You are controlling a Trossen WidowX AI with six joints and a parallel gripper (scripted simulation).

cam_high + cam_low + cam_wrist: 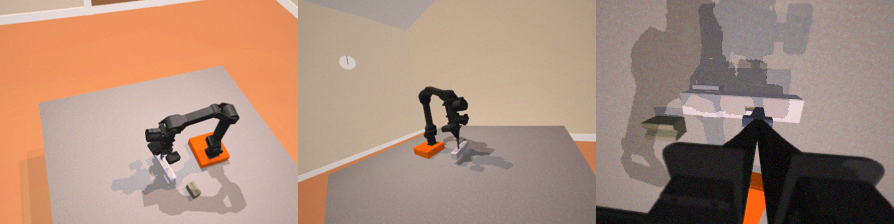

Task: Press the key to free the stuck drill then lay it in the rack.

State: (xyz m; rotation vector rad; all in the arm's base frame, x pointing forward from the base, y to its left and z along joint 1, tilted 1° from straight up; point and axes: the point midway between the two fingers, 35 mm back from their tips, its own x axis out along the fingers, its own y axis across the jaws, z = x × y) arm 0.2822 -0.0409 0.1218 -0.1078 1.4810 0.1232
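The yellow drill lies 10 mm behind my gripper tip, 50 mm to the left of it and 80 mm below it. The rest, counted from my gripper tip: blue key 30 mm below; box-like rack 110 mm behind, 180 mm to the left, 110 mm below.
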